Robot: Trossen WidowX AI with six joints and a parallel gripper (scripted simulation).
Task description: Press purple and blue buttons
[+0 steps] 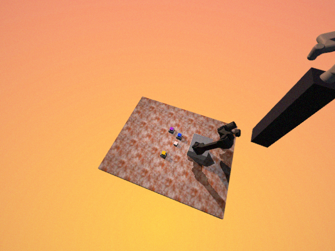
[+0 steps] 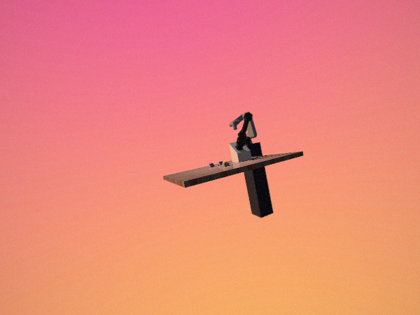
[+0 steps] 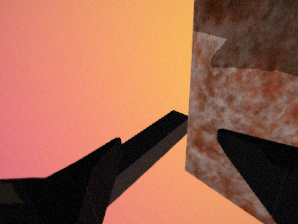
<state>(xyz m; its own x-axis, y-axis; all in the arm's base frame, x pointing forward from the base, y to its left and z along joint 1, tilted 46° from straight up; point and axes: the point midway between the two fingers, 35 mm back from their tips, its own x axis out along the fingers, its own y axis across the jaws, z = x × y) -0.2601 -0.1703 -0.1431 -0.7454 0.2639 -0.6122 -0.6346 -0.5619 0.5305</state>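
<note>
My gripper tip is now 57 cm short of the purple button, 10 cm to the right of it and 9 cm above it. The rest, counted from my gripper tip: blue button 48 cm ahead, 13 cm to the left, 9 cm below; then yellow button 54 cm ahead, 36 cm to the left, 9 cm below.
</note>
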